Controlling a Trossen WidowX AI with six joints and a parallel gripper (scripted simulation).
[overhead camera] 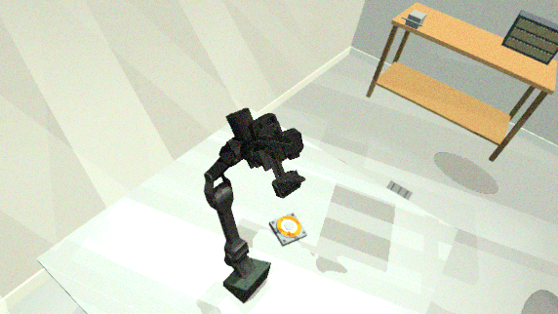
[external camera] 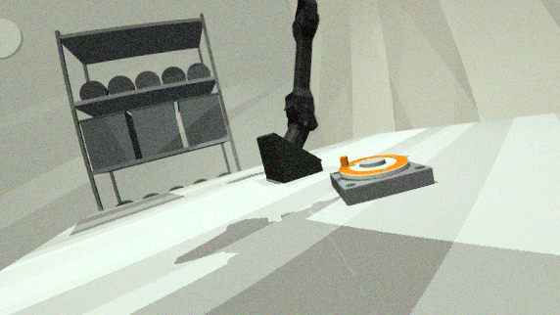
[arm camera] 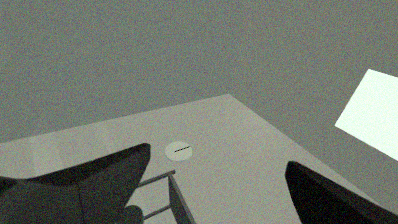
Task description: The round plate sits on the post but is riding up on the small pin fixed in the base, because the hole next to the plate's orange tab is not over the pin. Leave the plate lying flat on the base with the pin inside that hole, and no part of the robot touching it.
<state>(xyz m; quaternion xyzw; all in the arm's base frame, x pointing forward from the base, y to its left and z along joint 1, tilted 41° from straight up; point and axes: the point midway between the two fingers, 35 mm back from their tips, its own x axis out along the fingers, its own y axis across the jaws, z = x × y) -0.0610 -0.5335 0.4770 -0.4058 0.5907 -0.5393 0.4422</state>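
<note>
My gripper tip is now 36 cm short of the square grey base, 12 cm to the right of it and 78 cm above it.
</note>
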